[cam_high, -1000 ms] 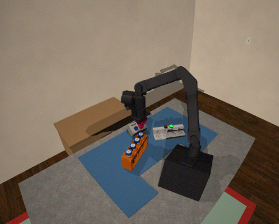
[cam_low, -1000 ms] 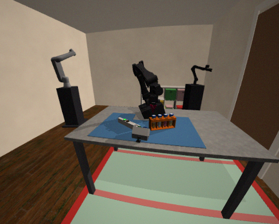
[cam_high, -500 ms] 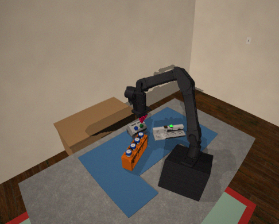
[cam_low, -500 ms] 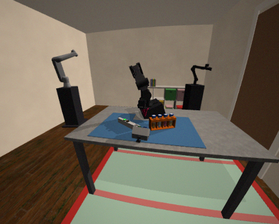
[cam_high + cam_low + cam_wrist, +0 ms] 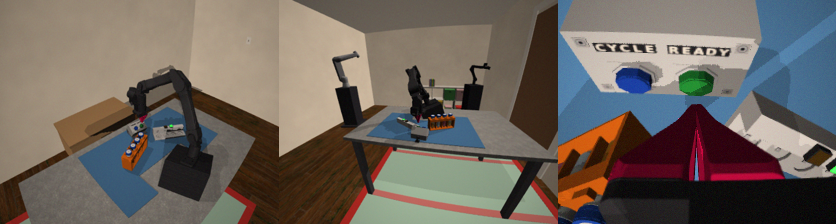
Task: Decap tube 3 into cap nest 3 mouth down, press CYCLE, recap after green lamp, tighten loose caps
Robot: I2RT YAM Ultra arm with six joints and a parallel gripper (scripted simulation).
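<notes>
The green ready key is 40 mm below my hand. The rest, counted from my hand: grey key desk 50 mm below, 30 mm ahead, 20 mm to the left; blue cap 170 mm to the left, 90 mm behind, 10 mm above; blue cycle key 40 mm to the left, 40 mm below, 20 mm ahead.
</notes>
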